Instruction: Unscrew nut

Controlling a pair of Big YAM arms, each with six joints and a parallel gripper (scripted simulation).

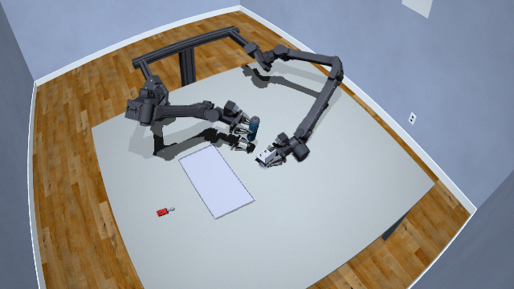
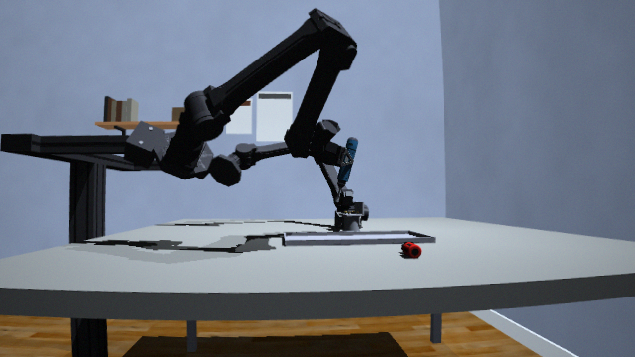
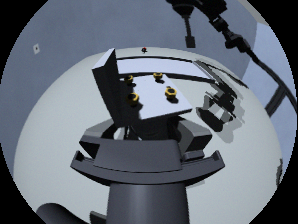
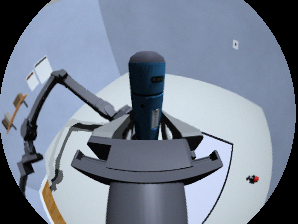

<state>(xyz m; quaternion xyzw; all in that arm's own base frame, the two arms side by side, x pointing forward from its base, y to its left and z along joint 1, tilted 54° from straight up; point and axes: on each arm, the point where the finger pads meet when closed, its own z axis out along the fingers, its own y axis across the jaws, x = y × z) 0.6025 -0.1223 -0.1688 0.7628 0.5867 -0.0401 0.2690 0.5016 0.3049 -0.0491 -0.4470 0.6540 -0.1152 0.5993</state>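
Now: the bracket 50 mm above my left hand. Also, from my left hand: red tool 30 mm ahead, 590 mm to the right, 10 mm below.
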